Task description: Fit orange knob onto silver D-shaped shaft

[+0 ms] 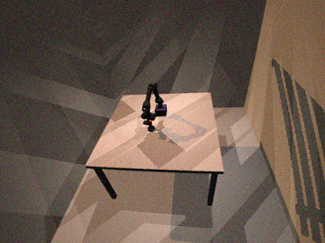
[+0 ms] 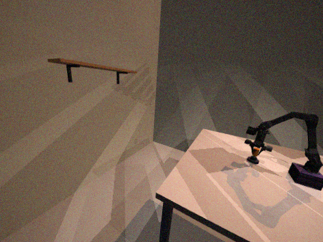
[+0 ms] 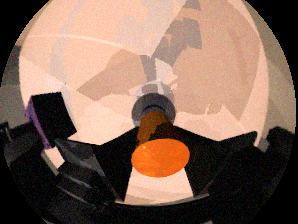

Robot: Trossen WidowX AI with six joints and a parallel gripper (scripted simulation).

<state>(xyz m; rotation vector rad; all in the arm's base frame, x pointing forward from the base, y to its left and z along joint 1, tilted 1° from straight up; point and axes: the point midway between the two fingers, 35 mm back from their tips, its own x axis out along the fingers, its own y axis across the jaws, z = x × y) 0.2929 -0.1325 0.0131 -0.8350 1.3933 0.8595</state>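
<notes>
Now: gripper tip 30 mm below the orange knob. Round my gripper tip: round dark pedestal (40 mm below).
</notes>
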